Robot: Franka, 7 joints.
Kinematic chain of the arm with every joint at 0, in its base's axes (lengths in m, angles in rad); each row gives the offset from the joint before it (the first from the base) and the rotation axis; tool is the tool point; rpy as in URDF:
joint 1: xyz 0 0 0.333 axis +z
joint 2: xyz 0 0 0 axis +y
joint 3: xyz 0 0 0.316 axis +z
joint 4: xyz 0.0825 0 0 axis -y
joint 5: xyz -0.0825 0 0.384 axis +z
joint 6: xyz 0 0 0 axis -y
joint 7: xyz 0.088 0 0 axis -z
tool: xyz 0 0 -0.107 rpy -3.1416 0 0
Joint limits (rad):
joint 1: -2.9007..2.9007
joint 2: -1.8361..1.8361
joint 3: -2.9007..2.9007
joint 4: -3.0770..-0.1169
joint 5: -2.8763..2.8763
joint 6: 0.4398..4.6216
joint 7: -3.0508..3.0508
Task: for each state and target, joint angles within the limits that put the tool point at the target. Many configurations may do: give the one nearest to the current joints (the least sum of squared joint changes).
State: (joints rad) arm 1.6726 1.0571 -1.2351 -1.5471 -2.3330 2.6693 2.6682
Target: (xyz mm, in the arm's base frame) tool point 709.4 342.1 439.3
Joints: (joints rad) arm 1.1613 1.1438 -1.2958 -1.1807 -2.3268 2.5011 2.6682
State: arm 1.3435 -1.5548 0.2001 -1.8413 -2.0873 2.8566 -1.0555
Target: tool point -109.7 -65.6 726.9
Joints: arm 1.5540 -1.8361 0.0762 -2.4408 -2.2617 3.2721 -1.0555
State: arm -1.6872 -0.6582 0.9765 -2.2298 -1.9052 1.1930 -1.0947
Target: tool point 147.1 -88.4 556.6
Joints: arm -1.4166 -1.1897 0.9966 -2.9053 -1.5538 0.7359 -1.0947
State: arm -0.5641 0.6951 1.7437 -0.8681 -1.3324 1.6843 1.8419
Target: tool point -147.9 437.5 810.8
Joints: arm -0.0631 0.3830 2.4345 -1.4947 -1.0778 1.4439 1.8419
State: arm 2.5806 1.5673 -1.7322 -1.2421 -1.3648 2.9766 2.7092
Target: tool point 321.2 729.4 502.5
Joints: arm 1.7976 1.3992 -1.7848 -1.0404 -1.3030 2.7942 2.7092
